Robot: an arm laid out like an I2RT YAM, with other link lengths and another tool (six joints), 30 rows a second.
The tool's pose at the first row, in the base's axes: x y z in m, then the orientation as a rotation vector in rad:
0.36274, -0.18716, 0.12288, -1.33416, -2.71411, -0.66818
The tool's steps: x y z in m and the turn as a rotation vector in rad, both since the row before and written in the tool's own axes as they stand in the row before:
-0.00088, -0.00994, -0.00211, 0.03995, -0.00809, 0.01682
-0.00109, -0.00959, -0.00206, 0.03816, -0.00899, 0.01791
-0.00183, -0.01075, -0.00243, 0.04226, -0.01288, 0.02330
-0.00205, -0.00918, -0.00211, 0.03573, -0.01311, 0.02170
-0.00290, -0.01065, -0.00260, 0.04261, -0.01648, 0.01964
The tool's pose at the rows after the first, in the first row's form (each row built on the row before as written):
0.35539, -0.19398, 0.12103, -1.35220, -2.70428, -0.60524
0.34833, -0.20073, 0.11963, -1.37187, -2.69320, -0.54454
0.34065, -0.20876, 0.11850, -1.39900, -2.67894, -0.47566
0.33423, -0.21593, 0.11791, -1.42502, -2.66574, -0.41611
0.32693, -0.22460, 0.11772, -1.44765, -2.65433, -0.34524

